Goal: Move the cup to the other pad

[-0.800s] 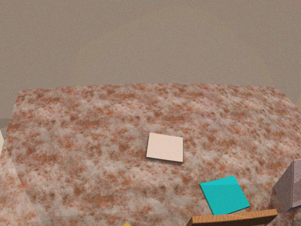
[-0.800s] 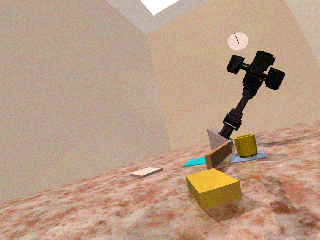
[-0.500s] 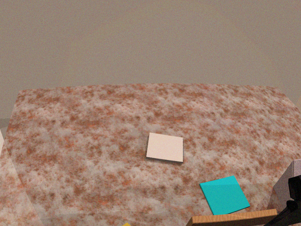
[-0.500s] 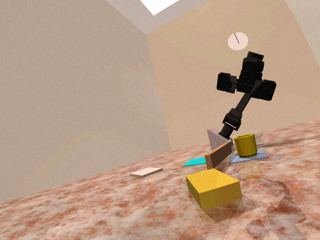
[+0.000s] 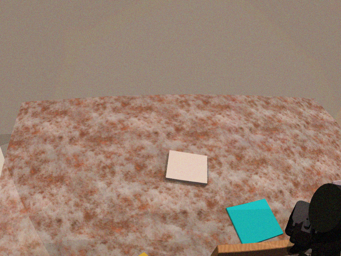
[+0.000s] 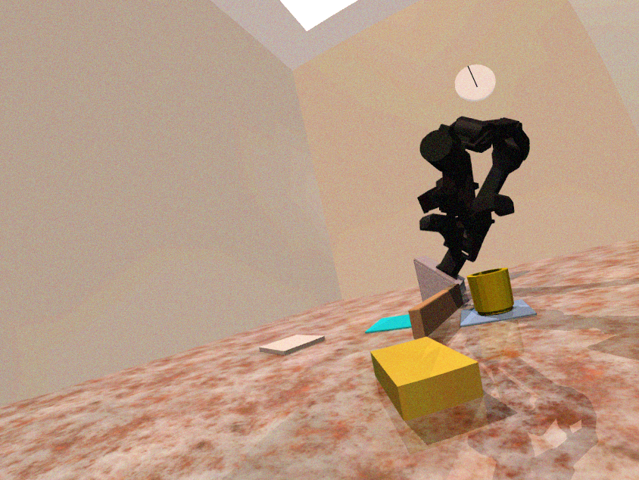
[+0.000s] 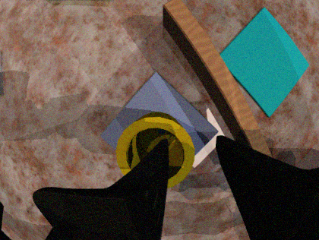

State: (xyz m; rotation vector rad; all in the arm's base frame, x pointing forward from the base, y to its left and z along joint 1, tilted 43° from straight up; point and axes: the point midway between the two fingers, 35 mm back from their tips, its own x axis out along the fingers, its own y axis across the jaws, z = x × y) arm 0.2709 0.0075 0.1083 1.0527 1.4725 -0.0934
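Now: the yellow cup 60 mm below my gripper tip and 30 mm to the left of it. Also, from my gripper tip: wooden bar (80 mm below, 60 mm to the right, 10 mm behind); teal pad (160 mm to the right, 110 mm below, 30 mm behind); blue pad (110 mm below, 30 mm to the left).
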